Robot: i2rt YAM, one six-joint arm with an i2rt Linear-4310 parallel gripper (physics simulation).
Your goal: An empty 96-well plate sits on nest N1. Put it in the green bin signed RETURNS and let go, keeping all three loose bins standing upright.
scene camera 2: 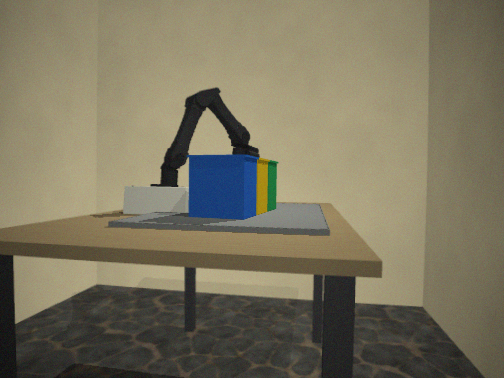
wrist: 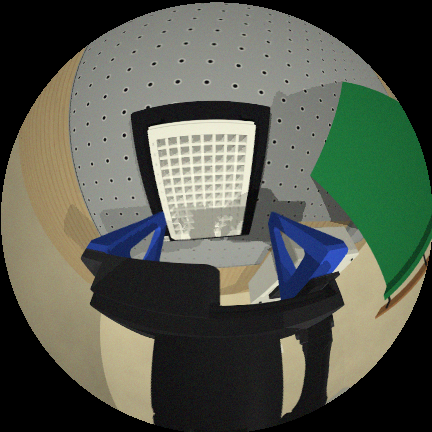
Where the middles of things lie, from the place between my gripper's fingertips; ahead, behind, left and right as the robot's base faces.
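Counted from my hand: white 96-well plate [wrist: 202, 167], 3 cm below, 1 cm ahead, 1 cm to the left. Black block [wrist: 206, 109], 4 cm below, 1 cm ahead, 1 cm to the left. Green bin [wrist: 363, 165], 4 cm above, 10 cm ahead, 20 cm to the right. Blue bin [scene camera 2: 220, 186], 4 cm above, 4 cm ahead, 46 cm to the right. Farthest from my hand of the things named here, going by their middles: the blue bin.
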